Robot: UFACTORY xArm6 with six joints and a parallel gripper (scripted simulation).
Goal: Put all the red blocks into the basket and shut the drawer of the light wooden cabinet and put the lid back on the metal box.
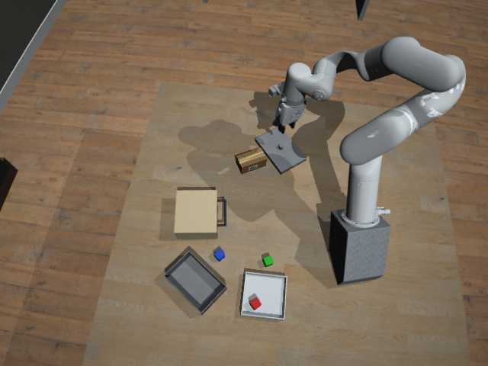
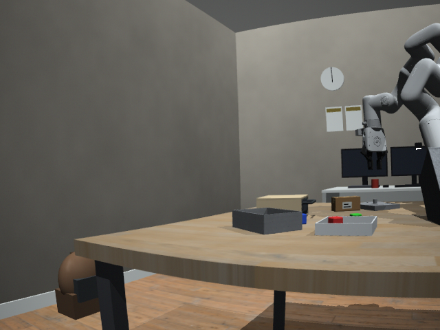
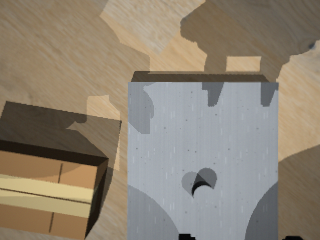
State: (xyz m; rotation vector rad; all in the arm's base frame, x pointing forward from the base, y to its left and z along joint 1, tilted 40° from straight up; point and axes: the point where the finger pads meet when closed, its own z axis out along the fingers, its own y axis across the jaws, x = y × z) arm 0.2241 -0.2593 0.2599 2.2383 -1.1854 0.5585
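My gripper is now 16 cm above the grey lid. Round my hand: light wooden cabinet 32 cm ahead, 30 cm to the left, 14 cm below; then brown cardboard box 14 cm below, 12 cm ahead, 7 cm to the left; then drawer 31 cm ahead, 30 cm to the left, 14 cm below.
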